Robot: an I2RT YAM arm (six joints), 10 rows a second.
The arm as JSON. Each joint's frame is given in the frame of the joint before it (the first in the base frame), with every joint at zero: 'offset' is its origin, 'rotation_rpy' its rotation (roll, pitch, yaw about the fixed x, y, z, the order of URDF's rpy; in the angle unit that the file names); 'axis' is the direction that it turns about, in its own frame. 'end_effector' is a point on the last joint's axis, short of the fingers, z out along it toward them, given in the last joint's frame.
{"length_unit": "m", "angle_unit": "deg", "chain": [
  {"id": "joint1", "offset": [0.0, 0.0, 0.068], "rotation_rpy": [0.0, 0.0, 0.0], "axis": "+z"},
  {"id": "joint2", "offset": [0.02, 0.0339, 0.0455], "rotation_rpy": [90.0, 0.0, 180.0], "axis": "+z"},
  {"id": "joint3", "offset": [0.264, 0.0, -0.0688], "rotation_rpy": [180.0, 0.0, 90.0], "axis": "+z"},
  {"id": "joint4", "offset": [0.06, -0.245, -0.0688], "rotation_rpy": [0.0, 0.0, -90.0], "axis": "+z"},
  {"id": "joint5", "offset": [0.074, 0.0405, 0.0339], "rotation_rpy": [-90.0, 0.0, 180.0], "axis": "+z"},
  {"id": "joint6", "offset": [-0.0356, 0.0, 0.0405], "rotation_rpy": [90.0, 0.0, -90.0], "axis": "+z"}
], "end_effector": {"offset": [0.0, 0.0, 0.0], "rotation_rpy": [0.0, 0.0, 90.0]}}
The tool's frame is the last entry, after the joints.
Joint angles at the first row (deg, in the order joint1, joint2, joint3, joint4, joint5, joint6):
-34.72 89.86 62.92 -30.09 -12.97 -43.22
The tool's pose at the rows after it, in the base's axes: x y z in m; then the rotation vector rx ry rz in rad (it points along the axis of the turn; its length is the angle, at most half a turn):
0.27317 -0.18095 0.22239 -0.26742 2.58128 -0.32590
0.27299 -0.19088 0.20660 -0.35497 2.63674 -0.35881
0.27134 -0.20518 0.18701 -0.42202 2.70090 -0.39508
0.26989 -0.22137 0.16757 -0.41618 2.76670 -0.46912
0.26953 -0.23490 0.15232 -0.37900 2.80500 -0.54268
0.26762 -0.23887 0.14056 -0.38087 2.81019 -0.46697
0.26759 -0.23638 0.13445 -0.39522 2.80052 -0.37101
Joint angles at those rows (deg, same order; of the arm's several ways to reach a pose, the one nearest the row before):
-34.44 91.07 62.89 -29.50 -8.45 -43.81
-35.68 93.97 62.87 -29.30 -6.74 -49.23
-37.56 97.67 62.89 -28.36 -4.45 -54.26
-39.40 101.47 62.87 -25.63 -0.36 -56.42
-40.77 104.60 62.87 -22.17 3.01 -56.86
-41.71 106.58 62.87 -22.15 0.38 -57.23
-41.76 107.48 62.87 -23.31 -3.03 -57.23

